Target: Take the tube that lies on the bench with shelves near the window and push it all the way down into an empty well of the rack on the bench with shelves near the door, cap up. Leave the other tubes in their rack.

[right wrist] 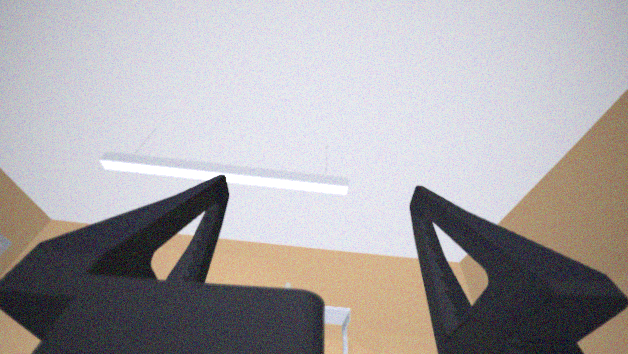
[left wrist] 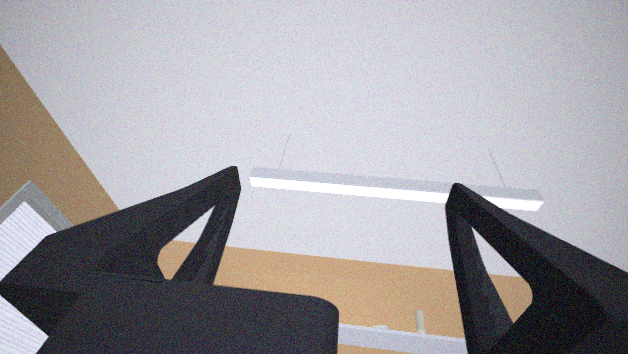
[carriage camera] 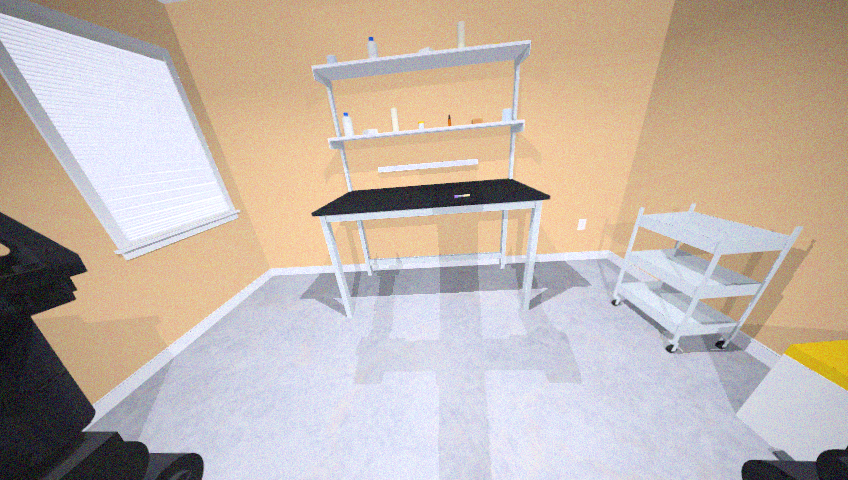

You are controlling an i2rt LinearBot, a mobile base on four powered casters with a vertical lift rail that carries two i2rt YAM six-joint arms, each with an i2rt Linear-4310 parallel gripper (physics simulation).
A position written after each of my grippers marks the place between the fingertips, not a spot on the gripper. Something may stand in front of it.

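There's a white wheeled cart (carriage camera: 673,302) here, and I can see a window (carriage camera: 111,107) too. As for my own grippers, I see the left gripper (left wrist: 341,185) and the right gripper (right wrist: 319,190).
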